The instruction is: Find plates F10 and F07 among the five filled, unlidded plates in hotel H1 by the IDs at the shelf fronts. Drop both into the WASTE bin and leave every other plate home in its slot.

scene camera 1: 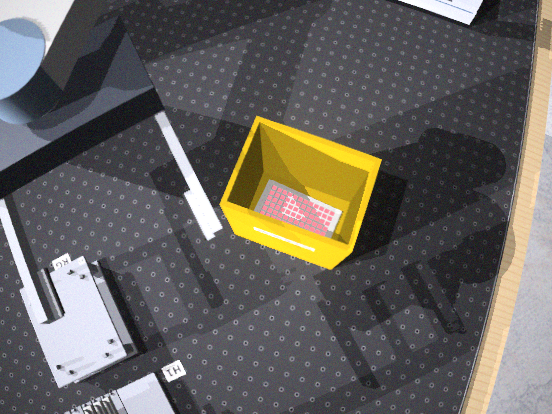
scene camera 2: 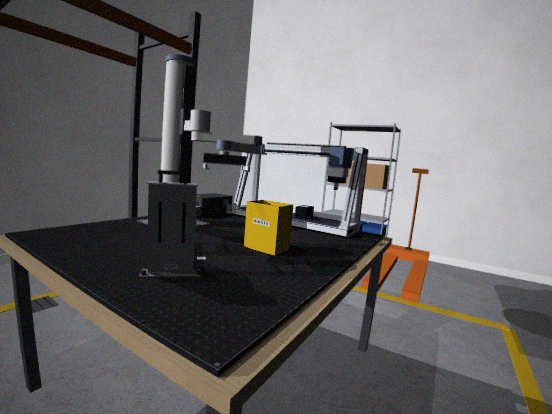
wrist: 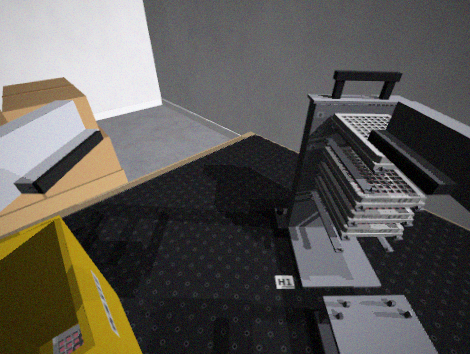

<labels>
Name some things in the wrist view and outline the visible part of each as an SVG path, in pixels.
My gripper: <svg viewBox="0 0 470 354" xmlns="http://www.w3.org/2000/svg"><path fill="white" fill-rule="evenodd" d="M398 101L386 130L372 130L368 141L426 195L450 195L470 212L470 127L416 101ZM73 100L53 101L0 126L0 212L21 194L45 194L103 140L99 129L85 129Z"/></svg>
A plate F07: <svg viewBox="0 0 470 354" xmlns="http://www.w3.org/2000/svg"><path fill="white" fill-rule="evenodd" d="M314 178L316 186L341 237L395 237L395 235L401 237L403 235L402 231L404 228L400 223L358 223L357 227L348 227L322 177L317 174Z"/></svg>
A plate F01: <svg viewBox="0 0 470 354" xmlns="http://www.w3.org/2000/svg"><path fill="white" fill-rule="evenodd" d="M334 113L330 123L334 123L334 127L372 169L386 167L386 170L399 170L368 141L372 130L386 130L391 119L390 115Z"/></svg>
A plate E07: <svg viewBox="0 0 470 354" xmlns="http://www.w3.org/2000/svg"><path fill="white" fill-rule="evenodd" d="M322 151L321 154L324 155L324 159L355 208L361 208L362 206L366 206L366 208L424 207L426 197L398 170L385 170L385 174L373 174L351 147L340 147L371 188L375 188L375 194L364 194L332 149L325 147L324 151Z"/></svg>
A plate E10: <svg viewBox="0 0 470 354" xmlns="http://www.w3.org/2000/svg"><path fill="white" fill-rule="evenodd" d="M318 165L317 168L320 170L347 223L413 222L415 214L410 208L366 208L365 212L355 212L327 164L321 161L320 165Z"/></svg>
</labels>
